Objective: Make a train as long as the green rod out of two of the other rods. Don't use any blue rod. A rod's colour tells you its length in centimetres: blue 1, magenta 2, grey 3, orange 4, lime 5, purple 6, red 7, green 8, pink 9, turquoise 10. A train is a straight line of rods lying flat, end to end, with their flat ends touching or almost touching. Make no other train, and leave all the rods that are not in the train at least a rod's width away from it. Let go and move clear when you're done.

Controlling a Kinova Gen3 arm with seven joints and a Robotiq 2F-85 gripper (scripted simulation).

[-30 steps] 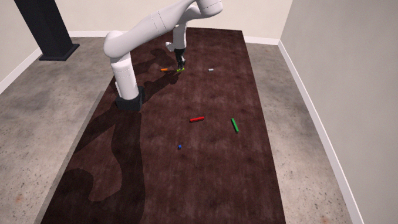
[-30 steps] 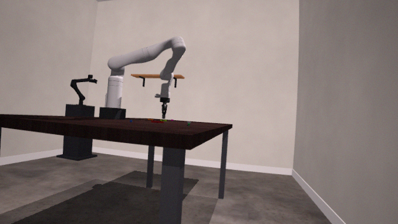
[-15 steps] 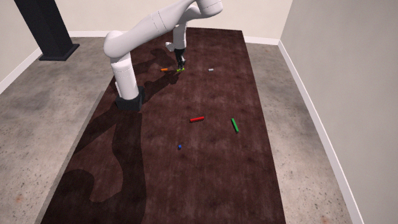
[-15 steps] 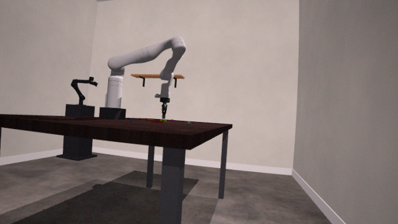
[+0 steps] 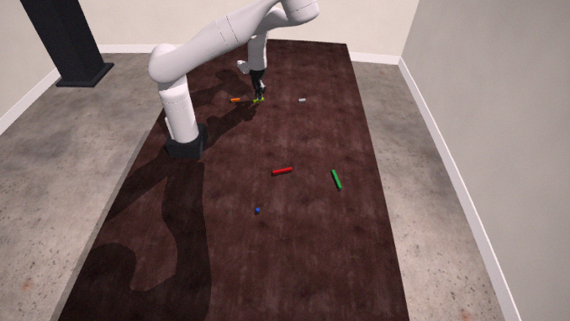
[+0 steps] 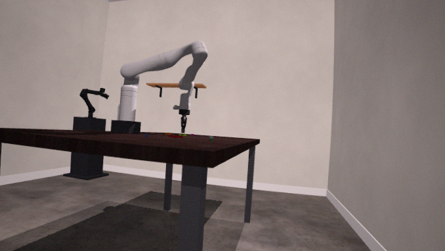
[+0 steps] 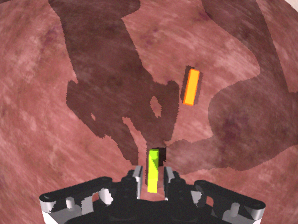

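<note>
My hand is 3 cm above the lime rod. From my hand the other things lie so: magenta rod: 6 cm behind, 36 cm to the left, 3 cm below; then orange rod: 10 cm behind, 1 cm to the right, 3 cm below; then grey rod: 20 cm ahead, 2 cm to the left, 3 cm below.
</note>
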